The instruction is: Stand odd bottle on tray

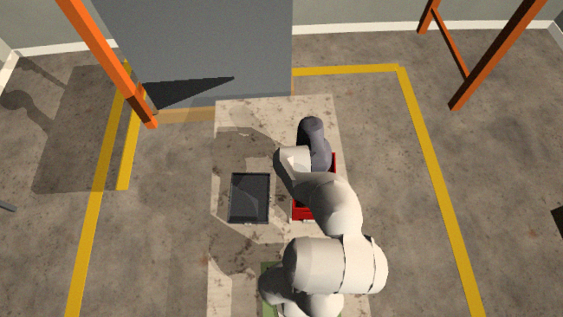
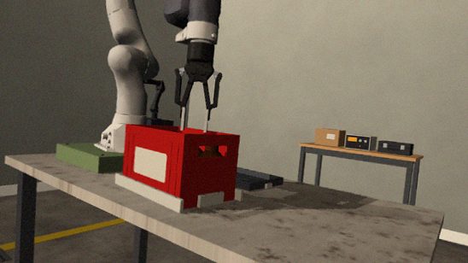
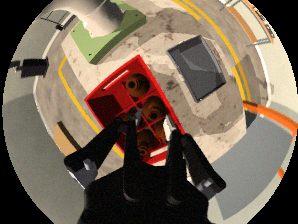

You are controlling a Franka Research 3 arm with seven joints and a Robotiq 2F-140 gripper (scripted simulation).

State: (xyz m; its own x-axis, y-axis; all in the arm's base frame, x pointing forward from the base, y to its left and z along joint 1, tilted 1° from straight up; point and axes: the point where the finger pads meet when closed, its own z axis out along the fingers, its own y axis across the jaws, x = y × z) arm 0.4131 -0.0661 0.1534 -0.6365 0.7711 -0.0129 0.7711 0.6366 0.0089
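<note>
Now: the red crate 1 cm behind my hand, 4 cm to the right of it and 12 cm below it. Also, from my hand: dark tray: 2 cm behind, 26 cm to the left, 19 cm below; then brown bottle: 1 cm behind, 9 cm to the right, 11 cm below.
</note>
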